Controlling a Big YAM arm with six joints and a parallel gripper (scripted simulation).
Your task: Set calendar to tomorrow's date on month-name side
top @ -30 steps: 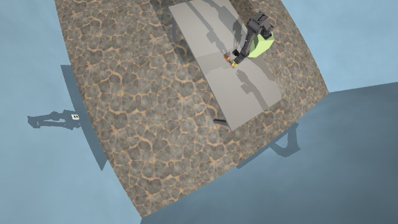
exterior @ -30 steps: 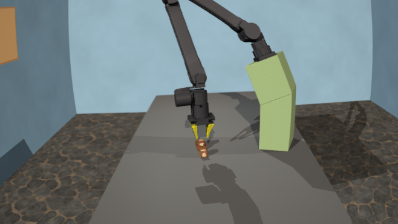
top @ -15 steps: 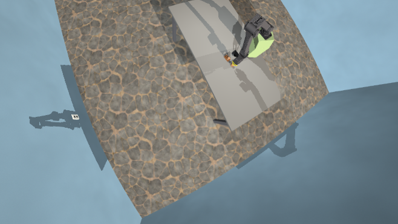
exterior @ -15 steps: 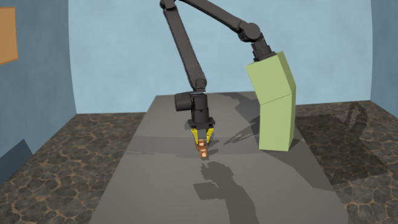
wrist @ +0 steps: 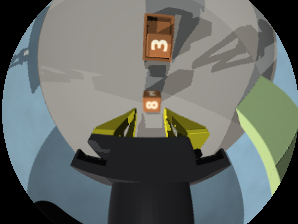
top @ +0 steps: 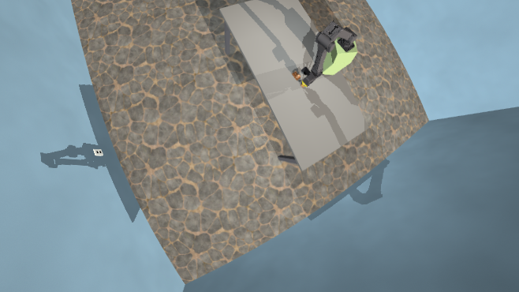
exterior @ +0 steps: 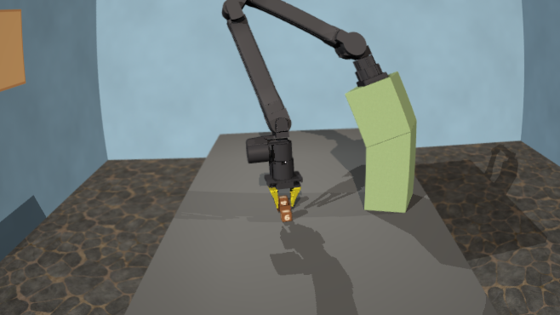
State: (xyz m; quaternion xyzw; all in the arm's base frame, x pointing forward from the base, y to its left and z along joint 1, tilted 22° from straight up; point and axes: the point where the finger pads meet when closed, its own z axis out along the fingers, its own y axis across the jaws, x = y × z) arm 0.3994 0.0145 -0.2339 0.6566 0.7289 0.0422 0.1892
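The brown number cube is 40 mm below my hand. From my hand the other things lie so: calendar tray 110 mm to the right, 50 mm below.
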